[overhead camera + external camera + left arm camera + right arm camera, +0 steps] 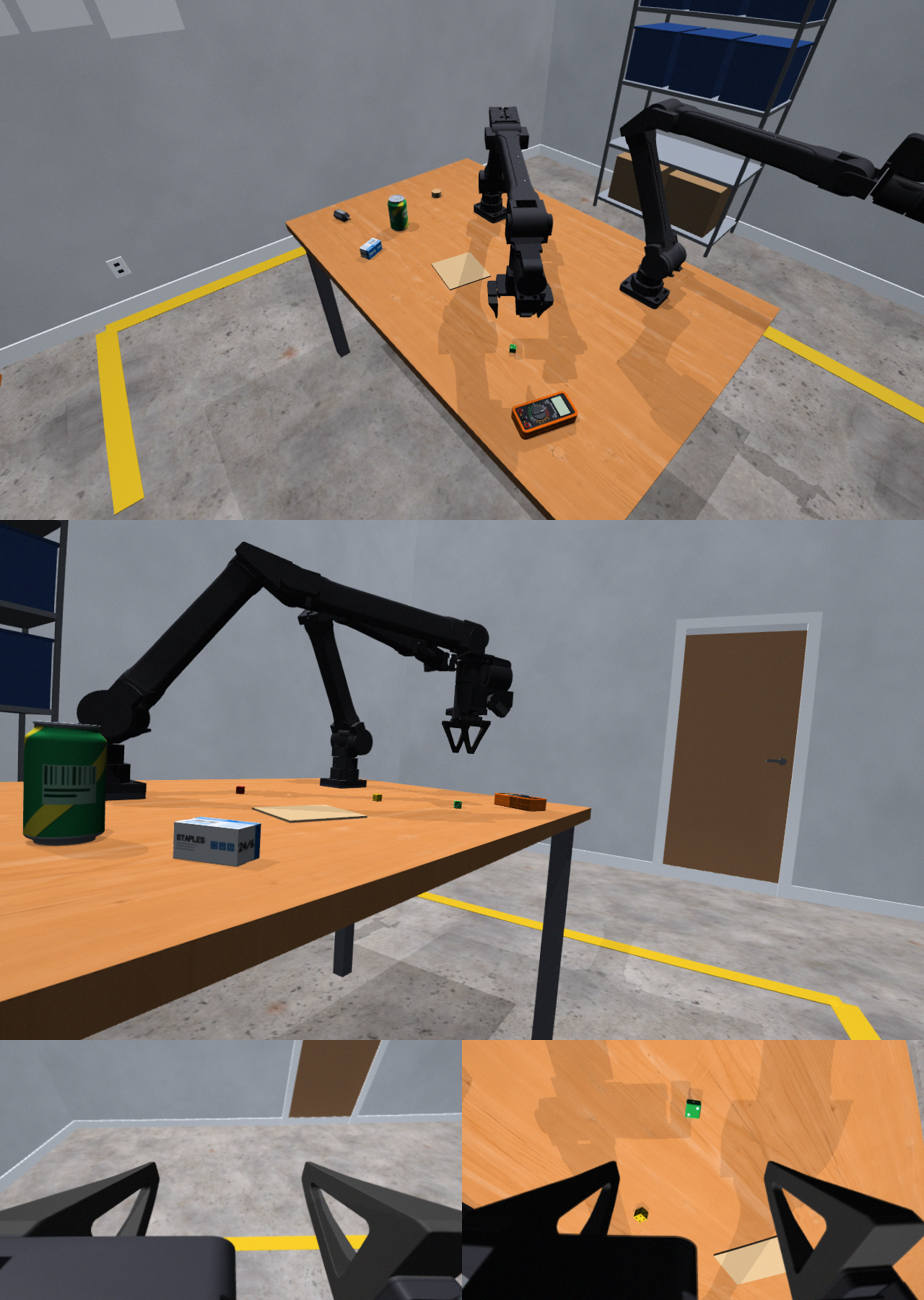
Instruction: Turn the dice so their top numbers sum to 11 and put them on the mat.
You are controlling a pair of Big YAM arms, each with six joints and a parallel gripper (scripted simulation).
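The green die lies 13 cm below my right hand. From my right hand the other things lie so: yellow die 18 cm behind, 7 cm to the right, 13 cm below; tan mat 12 cm behind, 33 cm to the right, 13 cm below; red die 41 cm behind, 26 cm to the right, 13 cm below.
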